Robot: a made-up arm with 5 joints. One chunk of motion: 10 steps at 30 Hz.
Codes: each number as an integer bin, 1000 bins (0 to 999) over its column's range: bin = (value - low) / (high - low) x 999, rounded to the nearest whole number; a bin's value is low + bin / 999 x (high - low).
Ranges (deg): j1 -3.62..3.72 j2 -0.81..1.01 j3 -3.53..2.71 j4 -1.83..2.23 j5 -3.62..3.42
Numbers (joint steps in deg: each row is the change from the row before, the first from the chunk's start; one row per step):
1: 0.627 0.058 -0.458 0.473 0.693
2: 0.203 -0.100 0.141 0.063 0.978
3: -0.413 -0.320 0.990 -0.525 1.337
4: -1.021 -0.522 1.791 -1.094 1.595
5: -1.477 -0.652 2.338 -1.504 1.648
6: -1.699 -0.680 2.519 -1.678 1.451
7: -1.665 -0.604 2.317 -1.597 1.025
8: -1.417 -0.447 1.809 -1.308 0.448
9: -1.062 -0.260 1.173 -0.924 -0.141
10: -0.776 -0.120 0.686 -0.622 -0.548
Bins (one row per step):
1: 578 476 492 567 612
2: 520 390 588 466 652
3: 436 269 724 321 703
4: 354 158 852 181 740
5: 292 87 939 80 748
6: 261 71 968 37 720
7: 266 113 936 57 659
8: 300 199 855 128 577
9: 348 302 753 223 494
10: 387 379 675 297 436

